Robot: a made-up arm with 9 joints. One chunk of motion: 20 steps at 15 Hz.
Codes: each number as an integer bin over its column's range. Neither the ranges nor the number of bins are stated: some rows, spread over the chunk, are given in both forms.
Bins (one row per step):
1: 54 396 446 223 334 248 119 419 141
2: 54 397 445 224 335 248 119 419 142
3: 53 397 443 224 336 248 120 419 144
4: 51 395 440 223 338 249 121 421 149
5: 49 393 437 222 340 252 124 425 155
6: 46 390 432 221 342 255 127 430 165
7: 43 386 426 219 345 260 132 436 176
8: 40 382 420 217 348 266 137 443 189
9: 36 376 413 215 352 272 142 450 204
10: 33 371 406 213 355 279 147 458 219
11: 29 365 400 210 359 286 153 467 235
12: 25 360 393 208 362 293 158 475 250
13: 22 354 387 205 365 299 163 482 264
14: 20 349 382 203 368 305 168 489 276
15: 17 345 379 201 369 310 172 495 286
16: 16 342 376 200 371 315 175 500 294
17: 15 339 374 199 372 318 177 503 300
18: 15 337 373 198 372 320 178 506 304
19: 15 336 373 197 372 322 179 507 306
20: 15 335 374 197 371 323 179 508 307
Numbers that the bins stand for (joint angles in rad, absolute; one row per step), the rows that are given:
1: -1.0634 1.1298 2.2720 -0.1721 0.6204 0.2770 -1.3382 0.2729 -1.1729
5: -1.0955 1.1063 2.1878 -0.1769 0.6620 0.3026 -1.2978 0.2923 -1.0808
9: -1.1789 0.9732 1.9633 -0.2108 0.7454 0.4306 -1.1523 0.3730 -0.7586
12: -1.2495 0.8480 1.7762 -0.2446 0.8149 0.5650 -1.0230 0.4538 -0.4562
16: -1.3073 0.7071 1.6172 -0.2833 0.8774 0.7058 -0.8856 0.5345 -0.1668
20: -1.3137 0.6523 1.5985 -0.2978 0.8774 0.7569 -0.8533 0.5603 -0.0814
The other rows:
2: -1.0634 1.1376 2.2626 -0.1673 0.6273 0.2770 -1.3382 0.2729 -1.1663
3: -1.0698 1.1376 2.2439 -0.1673 0.6342 0.2770 -1.3301 0.2729 -1.1532
4: -1.0826 1.1220 2.2159 -0.1721 0.6481 0.2834 -1.3221 0.2794 -1.1203
6: -1.1147 1.0828 2.1410 -0.1818 0.6759 0.3218 -1.2736 0.3085 -1.0151
7: -1.1340 1.0515 2.0849 -0.1914 0.6968 0.3538 -1.2332 0.3278 -0.9427
8: -1.1532 1.0202 2.0288 -0.2011 0.7176 0.3922 -1.1927 0.3504 -0.8573
10: -1.1982 0.9341 1.8978 -0.2204 0.7662 0.4754 -1.1119 0.3989 -0.6600
11: -1.2239 0.8871 1.8417 -0.2349 0.7940 0.5202 -1.0634 0.4279 -0.5548
13: -1.2688 0.8010 1.7201 -0.2591 0.8357 0.6034 -0.9826 0.4764 -0.3641
14: -1.2816 0.7619 1.6733 -0.2688 0.8566 0.6418 -0.9422 0.4990 -0.2852
15: -1.3009 0.7306 1.6452 -0.2784 0.8635 0.6738 -0.9099 0.5183 -0.2195
17: -1.3137 0.6836 1.5985 -0.2881 0.8843 0.7250 -0.8695 0.5442 -0.1274
18: -1.3137 0.6680 1.5891 -0.2929 0.8843 0.7377 -0.8614 0.5539 -0.1011
19: -1.3137 0.6601 1.5891 -0.2978 0.8843 0.7505 -0.8533 0.5571 -0.0879

